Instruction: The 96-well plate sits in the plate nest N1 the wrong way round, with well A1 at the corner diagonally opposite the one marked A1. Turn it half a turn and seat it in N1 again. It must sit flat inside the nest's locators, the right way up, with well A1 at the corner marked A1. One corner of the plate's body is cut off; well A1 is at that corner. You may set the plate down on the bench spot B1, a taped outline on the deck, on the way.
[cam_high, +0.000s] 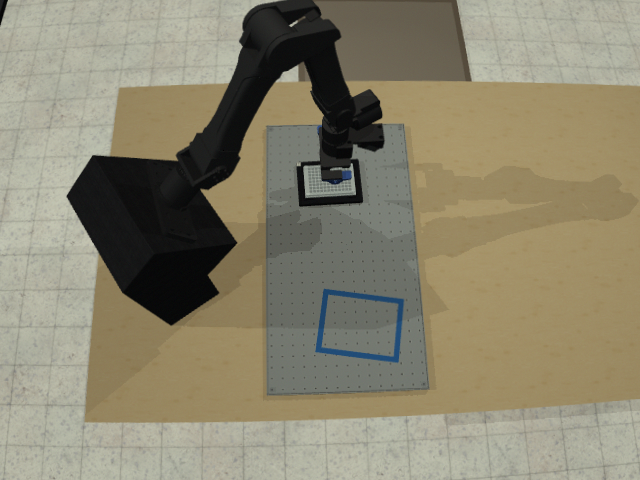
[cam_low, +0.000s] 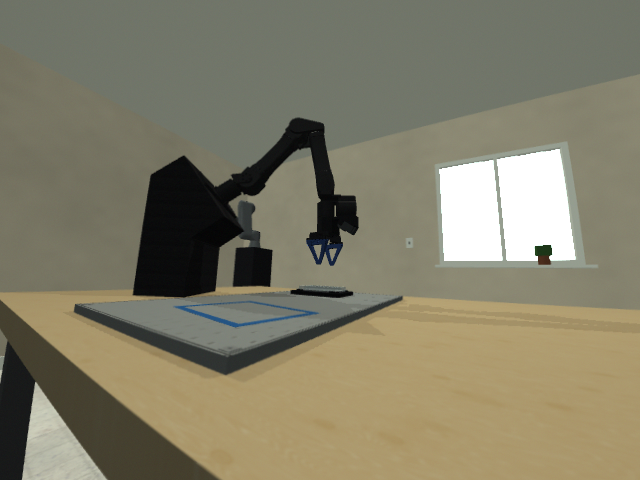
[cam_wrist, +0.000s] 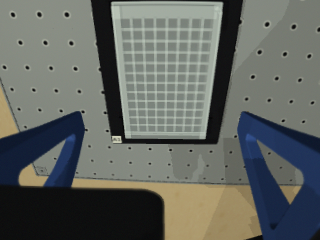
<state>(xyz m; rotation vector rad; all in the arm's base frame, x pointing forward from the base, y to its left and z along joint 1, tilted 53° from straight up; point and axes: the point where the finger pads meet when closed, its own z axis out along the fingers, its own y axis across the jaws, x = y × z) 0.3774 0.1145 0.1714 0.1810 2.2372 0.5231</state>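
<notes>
My hand is 10 mm past the clear 96-well plate and 80 mm above it. The rest, counted from my hand: black plate nest N1: 10 mm behind, 100 mm below; white A1 label: 80 mm behind, 50 mm to the left, 90 mm below.
</notes>
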